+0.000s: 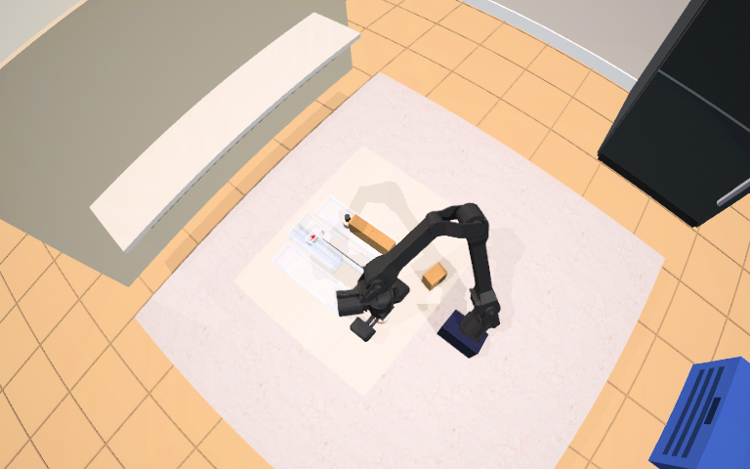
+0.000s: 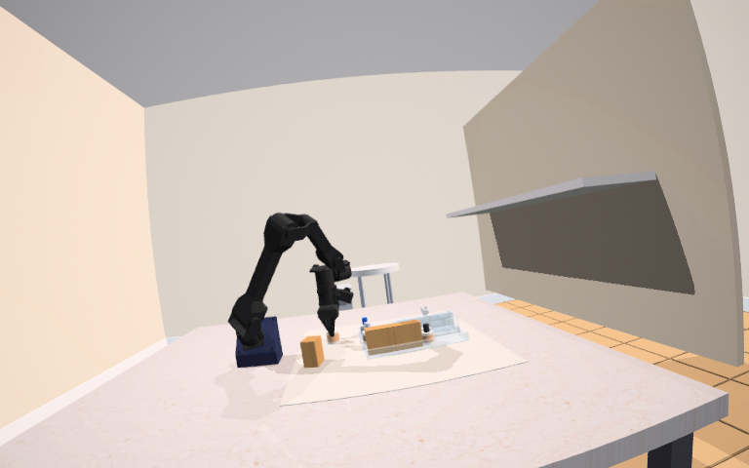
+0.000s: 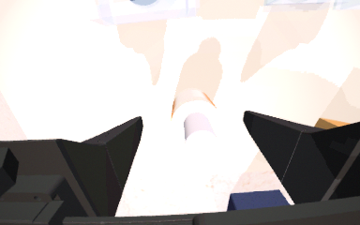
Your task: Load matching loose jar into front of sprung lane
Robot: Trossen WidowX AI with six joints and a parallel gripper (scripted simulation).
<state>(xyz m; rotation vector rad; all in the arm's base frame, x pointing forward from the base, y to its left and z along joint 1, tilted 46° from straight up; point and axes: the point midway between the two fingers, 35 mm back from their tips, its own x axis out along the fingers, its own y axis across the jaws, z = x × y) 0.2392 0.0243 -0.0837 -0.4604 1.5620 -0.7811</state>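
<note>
My gripper tip is now 250 mm short of the clear lane rack, 100 mm to the left of it and 10 mm above it. Also, from my gripper tip: red dot: 280 mm ahead, 90 mm to the right, 40 mm above.
</note>
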